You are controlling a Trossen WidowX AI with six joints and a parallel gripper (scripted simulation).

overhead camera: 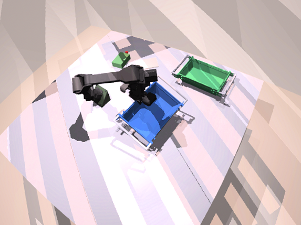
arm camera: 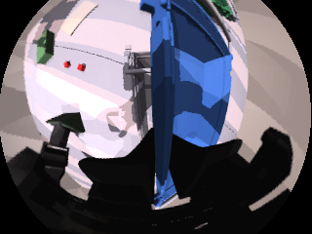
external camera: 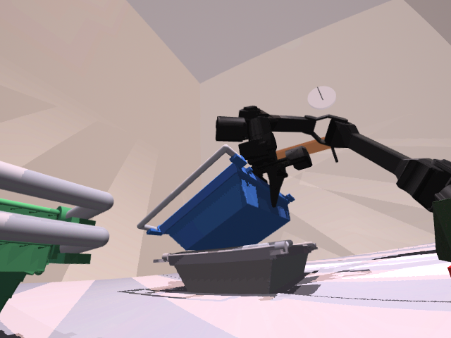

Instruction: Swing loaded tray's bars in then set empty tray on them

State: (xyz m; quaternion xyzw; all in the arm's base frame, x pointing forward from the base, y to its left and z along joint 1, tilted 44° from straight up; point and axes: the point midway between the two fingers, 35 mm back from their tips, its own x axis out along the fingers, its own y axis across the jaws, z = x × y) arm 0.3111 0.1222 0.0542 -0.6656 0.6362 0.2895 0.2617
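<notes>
Now: the blue tray 80 mm ahead of my gripper tip. The rest, counted from my gripper tip: flat plate 360 mm to the left, 290 mm behind, 130 mm below; then green box 450 mm behind, 280 mm to the left, 120 mm below.
</notes>
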